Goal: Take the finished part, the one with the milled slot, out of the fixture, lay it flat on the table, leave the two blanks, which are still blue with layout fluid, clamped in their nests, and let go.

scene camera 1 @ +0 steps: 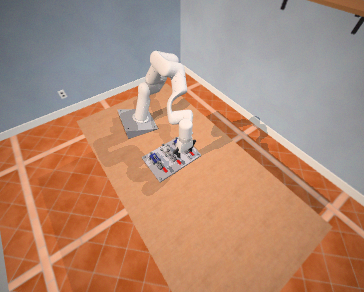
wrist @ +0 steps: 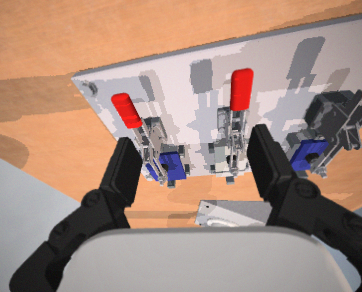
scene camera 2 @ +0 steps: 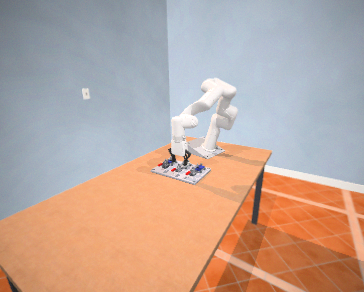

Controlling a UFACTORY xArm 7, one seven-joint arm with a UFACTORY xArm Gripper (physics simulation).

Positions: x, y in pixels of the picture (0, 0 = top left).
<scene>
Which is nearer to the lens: the blue blank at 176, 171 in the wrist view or the red handle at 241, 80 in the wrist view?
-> The red handle.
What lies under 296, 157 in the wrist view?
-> A blue blank.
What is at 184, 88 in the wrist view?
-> A fixture plate.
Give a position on a fixture plate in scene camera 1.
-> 172, 167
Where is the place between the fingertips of my gripper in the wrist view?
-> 190, 144
</scene>
